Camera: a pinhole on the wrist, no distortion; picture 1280 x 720 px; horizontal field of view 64.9 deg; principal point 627.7 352.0 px. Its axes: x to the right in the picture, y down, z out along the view. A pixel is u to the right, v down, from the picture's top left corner.
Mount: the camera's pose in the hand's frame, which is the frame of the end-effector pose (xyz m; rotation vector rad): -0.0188 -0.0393 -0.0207 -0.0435 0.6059 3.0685
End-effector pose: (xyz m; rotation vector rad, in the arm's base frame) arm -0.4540 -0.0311 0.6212 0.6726 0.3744 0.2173
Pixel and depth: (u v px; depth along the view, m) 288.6 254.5 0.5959
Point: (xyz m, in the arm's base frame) -0.1104 -0.0862 1.0997
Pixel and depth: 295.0 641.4 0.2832
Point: -0.2817 -0.1713 0.7963
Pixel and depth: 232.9 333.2 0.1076
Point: -0.4032 -0.0669 0.6747
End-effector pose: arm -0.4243 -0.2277 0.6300 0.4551 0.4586 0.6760
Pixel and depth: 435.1 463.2 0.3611
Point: -0.2480 -0.2401 0.9185
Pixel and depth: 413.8 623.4 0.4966
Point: -0.1220 -0.2836 1.0221
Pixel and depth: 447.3 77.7 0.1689
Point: -0.3874 -0.2051 0.7598
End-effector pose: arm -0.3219 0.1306 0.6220 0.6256 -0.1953 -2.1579
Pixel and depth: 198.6 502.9 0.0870
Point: -0.3759 0.1245 0.6664
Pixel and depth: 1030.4 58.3 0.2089
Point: -0.2732 0.1417 0.8215
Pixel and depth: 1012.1 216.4 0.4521
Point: -0.2709 0.1404 1.0805
